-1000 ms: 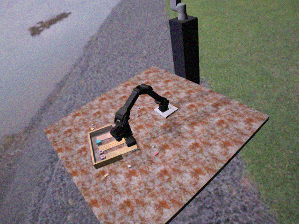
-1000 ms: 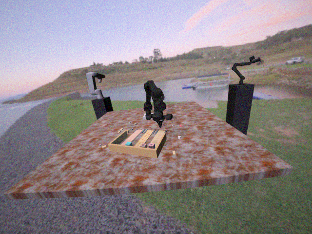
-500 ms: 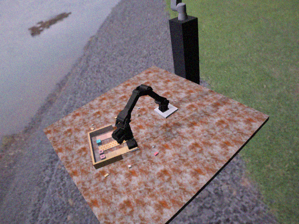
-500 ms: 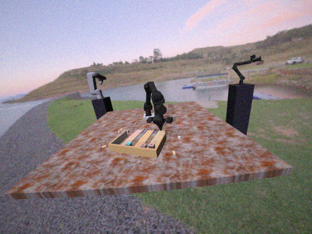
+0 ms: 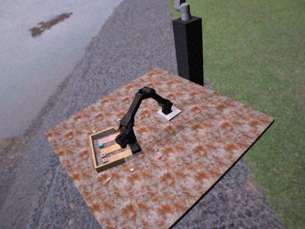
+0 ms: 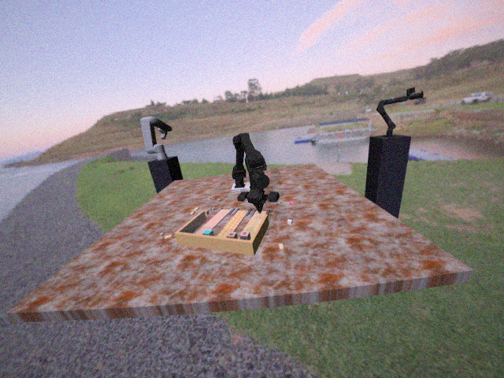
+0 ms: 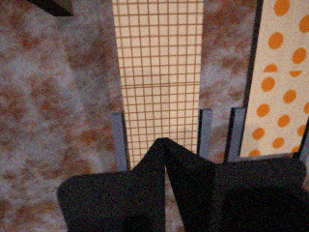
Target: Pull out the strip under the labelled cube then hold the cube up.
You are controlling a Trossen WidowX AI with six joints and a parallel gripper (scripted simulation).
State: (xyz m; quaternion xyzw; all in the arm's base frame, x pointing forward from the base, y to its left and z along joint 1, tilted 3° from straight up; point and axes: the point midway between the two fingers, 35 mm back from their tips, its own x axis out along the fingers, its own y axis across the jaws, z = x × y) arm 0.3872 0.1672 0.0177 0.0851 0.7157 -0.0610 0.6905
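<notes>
Now: gripper tip 10 cm short of the tan gridded strip and 2 cm to the left of it. The rest, counted from my gripper tip: pink piece: 9 cm behind, 16 cm to the left; then white block: 10 cm ahead, 13 cm to the left.
</notes>
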